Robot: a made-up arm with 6 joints.
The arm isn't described. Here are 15 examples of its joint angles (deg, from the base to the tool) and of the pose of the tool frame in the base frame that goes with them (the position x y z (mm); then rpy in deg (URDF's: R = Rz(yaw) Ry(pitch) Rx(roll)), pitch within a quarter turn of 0, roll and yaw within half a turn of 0).
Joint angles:
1: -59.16 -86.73 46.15 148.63 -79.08 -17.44
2: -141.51 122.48 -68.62 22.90 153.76 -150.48
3: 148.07 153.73 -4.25 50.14 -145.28 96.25
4: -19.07 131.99 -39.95 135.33 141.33 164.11
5: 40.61 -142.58 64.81 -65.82 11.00 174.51
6: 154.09 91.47 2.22 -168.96 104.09 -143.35
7: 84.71 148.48 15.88 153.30 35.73 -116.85
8: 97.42 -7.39 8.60 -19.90 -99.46 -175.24
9: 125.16 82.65 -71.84 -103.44 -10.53 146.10
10: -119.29 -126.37 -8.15 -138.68 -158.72 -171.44
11: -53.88 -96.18 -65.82 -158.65 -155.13 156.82
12: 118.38 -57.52 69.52 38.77 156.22 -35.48
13: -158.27 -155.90 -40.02 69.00 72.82 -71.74
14: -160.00 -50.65 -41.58 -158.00 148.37 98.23
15: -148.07 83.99 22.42 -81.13 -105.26 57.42
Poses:
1: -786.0 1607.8 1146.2 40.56 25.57 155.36
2: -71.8 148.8 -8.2 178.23 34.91 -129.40
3: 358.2 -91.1 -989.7 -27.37 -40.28 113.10
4: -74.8 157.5 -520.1 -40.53 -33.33 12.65
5: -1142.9 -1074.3 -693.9 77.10 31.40 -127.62
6: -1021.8 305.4 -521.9 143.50 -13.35 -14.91
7: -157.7 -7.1 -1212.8 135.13 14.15 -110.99
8: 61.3 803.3 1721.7 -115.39 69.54 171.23
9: -112.3 88.7 336.2 132.17 27.50 -66.40
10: 707.0 991.7 705.2 79.40 71.80 -69.20
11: 2.9 272.5 761.1 -138.37 6.93 117.25
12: 863.4 -1311.1 1719.6 109.51 66.90 158.44
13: 904.7 428.1 253.3 -132.48 -6.68 -42.17
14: -52.6 -191.8 1218.5 -70.27 37.91 34.42
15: -1174.3 -700.0 -349.7 94.12 -9.24 -43.03
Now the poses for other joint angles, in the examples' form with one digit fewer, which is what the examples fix.
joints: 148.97 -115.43 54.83 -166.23 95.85 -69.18
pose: 1537 -1123 193 -69.4 -69.2 107.1
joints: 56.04 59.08 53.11 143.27 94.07 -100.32
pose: 931 1633 1010 25.4 52.0 160.5
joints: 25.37 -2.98 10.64 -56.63 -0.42 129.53
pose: 853 298 1607 -73.0 -13.4 25.7
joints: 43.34 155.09 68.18 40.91 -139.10 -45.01
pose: 540 328 -1461 -132.0 -46.7 -97.9
